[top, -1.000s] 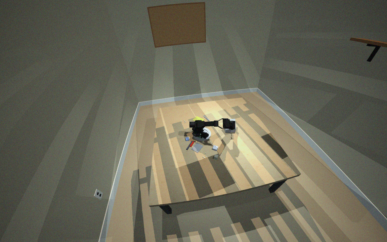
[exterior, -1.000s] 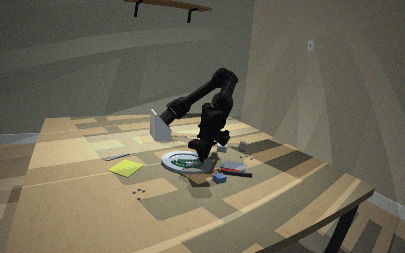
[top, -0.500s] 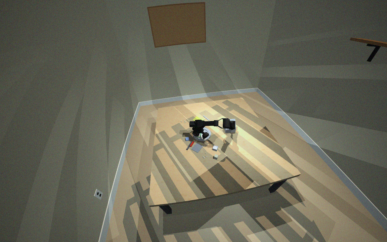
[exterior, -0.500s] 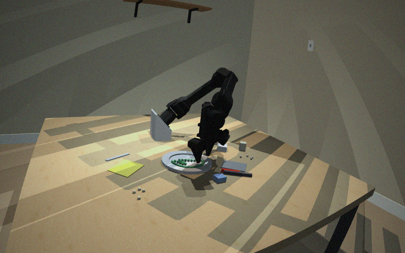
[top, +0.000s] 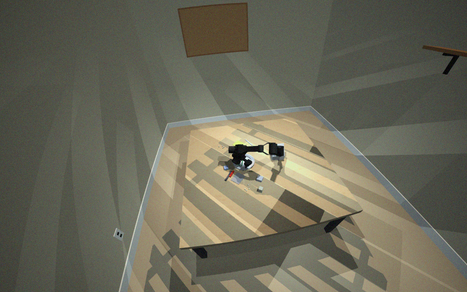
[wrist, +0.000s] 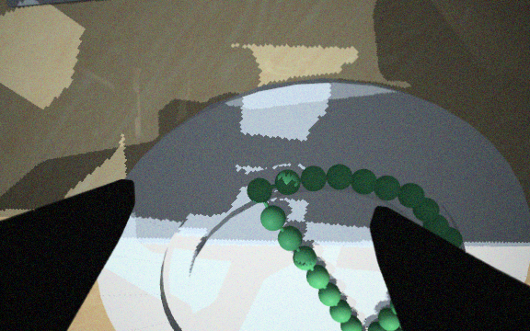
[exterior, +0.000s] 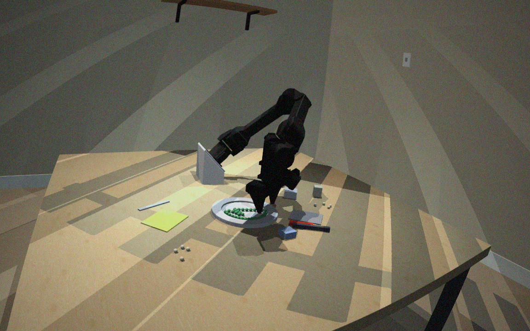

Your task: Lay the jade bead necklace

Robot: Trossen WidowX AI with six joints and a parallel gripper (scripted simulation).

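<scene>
The round grey bead board is 3 cm behind my gripper tip, 6 cm to the right of it and 1 cm below it. From my gripper tip the other things lie so: grey plate (7 cm ahead, 11 cm to the left, 2 cm below); then blue block (14 cm ahead, 2 cm to the right, 1 cm below); then red and black pen (12 cm ahead, 6 cm to the left, 2 cm below).
</scene>
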